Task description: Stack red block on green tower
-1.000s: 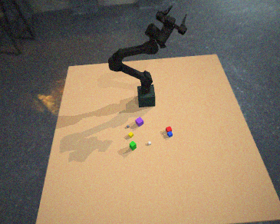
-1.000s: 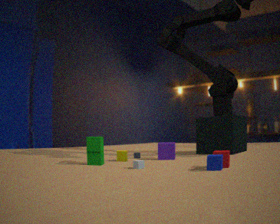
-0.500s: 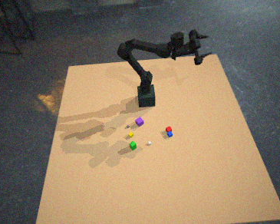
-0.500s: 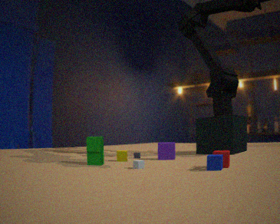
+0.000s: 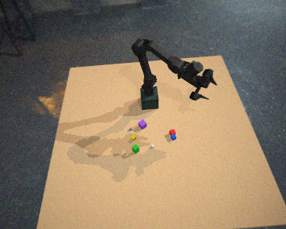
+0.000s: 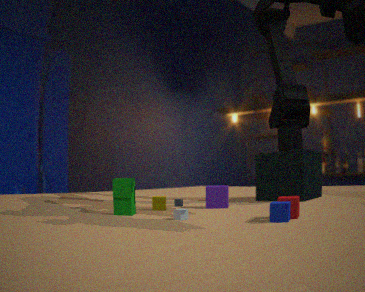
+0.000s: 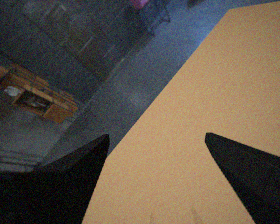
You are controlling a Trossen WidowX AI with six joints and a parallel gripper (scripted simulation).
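The red block lies 10 cm ahead of my gripper tip, 22 cm to the right of it and 27 cm below it. Also, from my gripper tip: purple block 4 cm ahead, 41 cm to the right, 27 cm below; blue block 13 cm ahead, 21 cm to the right, 27 cm below; white block 19 cm ahead, 34 cm to the right, 28 cm below.
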